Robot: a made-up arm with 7 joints.
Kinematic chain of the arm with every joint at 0, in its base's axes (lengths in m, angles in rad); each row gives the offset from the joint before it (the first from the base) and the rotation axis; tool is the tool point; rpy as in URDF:
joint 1: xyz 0 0 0.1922 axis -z
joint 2: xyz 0 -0.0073 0.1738 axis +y
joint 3: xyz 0 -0.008 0.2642 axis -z
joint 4: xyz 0 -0.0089 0.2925 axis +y
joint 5: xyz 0 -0.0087 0.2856 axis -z
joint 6: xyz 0 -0.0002 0.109 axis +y
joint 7: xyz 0 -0.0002 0.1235 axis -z
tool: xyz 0 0 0 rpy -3.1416 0 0
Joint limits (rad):
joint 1: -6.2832..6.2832
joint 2: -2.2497..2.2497
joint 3: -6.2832..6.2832
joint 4: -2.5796..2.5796
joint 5: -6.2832..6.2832
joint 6: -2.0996..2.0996
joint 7: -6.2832..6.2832
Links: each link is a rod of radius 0.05 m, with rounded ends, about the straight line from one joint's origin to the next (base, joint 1, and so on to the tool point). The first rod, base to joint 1, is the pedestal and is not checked.
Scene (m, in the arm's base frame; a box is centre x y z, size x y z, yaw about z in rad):
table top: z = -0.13
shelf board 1: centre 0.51 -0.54 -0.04 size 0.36 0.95 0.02 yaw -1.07
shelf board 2: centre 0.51 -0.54 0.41 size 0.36 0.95 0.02 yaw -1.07
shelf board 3: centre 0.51 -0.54 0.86 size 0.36 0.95 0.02 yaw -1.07
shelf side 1: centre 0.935 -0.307 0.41 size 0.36 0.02 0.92 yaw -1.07
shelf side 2: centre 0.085 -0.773 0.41 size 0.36 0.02 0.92 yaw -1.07
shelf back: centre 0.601 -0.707 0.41 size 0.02 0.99 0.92 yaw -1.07
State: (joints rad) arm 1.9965 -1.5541 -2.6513 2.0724 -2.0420 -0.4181 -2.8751
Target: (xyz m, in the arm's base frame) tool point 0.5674 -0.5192 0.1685
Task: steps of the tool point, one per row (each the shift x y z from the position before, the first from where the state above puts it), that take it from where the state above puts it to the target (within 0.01 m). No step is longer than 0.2 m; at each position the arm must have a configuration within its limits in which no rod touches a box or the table.
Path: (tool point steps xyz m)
1: 0.1110 -0.0759 0.0041
2: 0.0909 -0.1177 0.0183
3: 0.0551 -0.1513 0.0318
4: 0.0084 -0.1711 0.0437
5: -0.0432 -0.1742 0.0532

